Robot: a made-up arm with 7 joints.
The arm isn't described. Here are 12 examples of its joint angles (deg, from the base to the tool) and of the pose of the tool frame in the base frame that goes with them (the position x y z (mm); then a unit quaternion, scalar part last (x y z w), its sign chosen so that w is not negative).
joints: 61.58 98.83 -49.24 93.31 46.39 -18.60 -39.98
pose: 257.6 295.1 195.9 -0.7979 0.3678 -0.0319 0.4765
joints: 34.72 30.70 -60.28 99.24 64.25 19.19 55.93
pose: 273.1 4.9 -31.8 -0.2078 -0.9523 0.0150 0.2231
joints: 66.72 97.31 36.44 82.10 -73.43 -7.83 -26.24
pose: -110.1 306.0 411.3 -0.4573 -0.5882 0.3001 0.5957
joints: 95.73 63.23 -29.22 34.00 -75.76 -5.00 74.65
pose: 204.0 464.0 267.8 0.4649 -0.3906 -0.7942 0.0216
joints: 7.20 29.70 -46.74 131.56 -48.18 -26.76 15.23
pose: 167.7 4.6 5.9 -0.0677 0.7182 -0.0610 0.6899
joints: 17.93 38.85 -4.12 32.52 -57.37 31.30 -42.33
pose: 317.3 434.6 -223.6 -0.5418 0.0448 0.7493 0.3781
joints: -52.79 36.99 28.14 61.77 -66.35 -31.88 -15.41
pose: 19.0 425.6 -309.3 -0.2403 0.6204 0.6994 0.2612
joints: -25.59 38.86 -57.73 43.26 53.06 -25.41 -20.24
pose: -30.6 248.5 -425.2 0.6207 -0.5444 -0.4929 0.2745
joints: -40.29 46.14 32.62 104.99 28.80 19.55 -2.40
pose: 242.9 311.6 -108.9 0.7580 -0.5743 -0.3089 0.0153
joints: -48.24 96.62 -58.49 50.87 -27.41 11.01 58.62
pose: 0.2 493.5 -181.8 -0.4514 -0.0870 -0.8173 0.3475
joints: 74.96 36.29 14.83 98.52 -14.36 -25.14 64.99
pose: 115.4 277.0 318.9 -0.3846 0.4239 0.1749 0.8011
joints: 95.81 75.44 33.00 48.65 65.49 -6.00 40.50
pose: -99.3 517.5 272.5 -0.4418 0.3056 -0.6051 0.5875
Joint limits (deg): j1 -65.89..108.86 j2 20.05..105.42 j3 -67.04..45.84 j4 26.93..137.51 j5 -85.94..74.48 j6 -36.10..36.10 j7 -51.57..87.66
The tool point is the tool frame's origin. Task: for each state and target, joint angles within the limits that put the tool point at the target. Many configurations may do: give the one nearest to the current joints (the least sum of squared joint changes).
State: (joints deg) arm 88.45 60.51 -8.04 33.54 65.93 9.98 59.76
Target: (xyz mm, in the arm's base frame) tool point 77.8 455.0 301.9
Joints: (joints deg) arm 87.89 89.79 -30.50 56.62 65.88 -0.64 68.93
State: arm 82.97 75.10 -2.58 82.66 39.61 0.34 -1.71
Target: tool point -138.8 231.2 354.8
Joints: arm 99.61 79.11 11.59 103.03 39.99 -2.71 1.39
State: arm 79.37 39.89 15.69 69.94 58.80 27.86 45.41
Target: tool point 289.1 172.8 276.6
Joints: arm 67.08 23.69 -11.12 86.88 58.08 27.06 45.27
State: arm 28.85 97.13 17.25 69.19 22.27 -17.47 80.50
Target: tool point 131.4 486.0 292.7
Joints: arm 19.57 104.34 17.36 38.28 22.57 -7.64 69.12
